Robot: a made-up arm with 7 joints. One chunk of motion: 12 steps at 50 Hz.
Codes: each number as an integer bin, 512 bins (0 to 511) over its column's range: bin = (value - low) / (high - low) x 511, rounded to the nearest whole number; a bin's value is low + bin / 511 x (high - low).
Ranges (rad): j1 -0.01..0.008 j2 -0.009..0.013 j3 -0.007..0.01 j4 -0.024..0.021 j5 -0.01..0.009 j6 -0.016..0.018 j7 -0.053..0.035
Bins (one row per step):
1: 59 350 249 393 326 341 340
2: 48 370 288 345 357 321 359
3: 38 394 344 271 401 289 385
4: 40 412 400 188 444 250 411
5: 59 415 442 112 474 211 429
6: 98 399 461 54 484 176 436
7: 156 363 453 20 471 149 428
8: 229 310 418 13 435 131 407
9: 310 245 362 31 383 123 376
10: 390 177 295 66 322 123 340
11: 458 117 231 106 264 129 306
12: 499 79 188 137 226 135 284
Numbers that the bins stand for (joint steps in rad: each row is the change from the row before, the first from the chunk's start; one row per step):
1: -0.00792 0.00607 0.00128 0.01061 0.00212 0.00669 0.00555
2: -0.00831 0.00693 0.00258 0.00638 0.00327 0.00536 0.00882
3: -0.00866 0.00796 0.00444 -0.00014 0.00491 0.00323 0.01330
4: -0.00859 0.00874 0.00631 -0.00744 0.00651 0.00063 0.01778
5: -0.00792 0.00887 0.00770 -0.01414 0.00762 -0.00196 0.02088
6: -0.00655 0.00818 0.00834 -0.01924 0.00800 -0.00429 0.02208
7: -0.00450 0.00663 0.00807 -0.02224 0.00751 -0.00609 0.02071
8: -0.00193 0.00435 0.00691 -0.02286 0.00617 -0.00728 0.01709
9: 0.00092 0.00155 0.00504 -0.02127 0.00424 -0.00782 0.01175
10: 0.00374 -0.00138 0.00281 -0.01819 0.00197 -0.00782 0.00555
11: 0.00613 -0.00396 0.00068 -0.01467 -0.00018 -0.00742 -0.00030
12: 0.00758 -0.00560 -0.00075 -0.01194 -0.00160 -0.00702 -0.00409

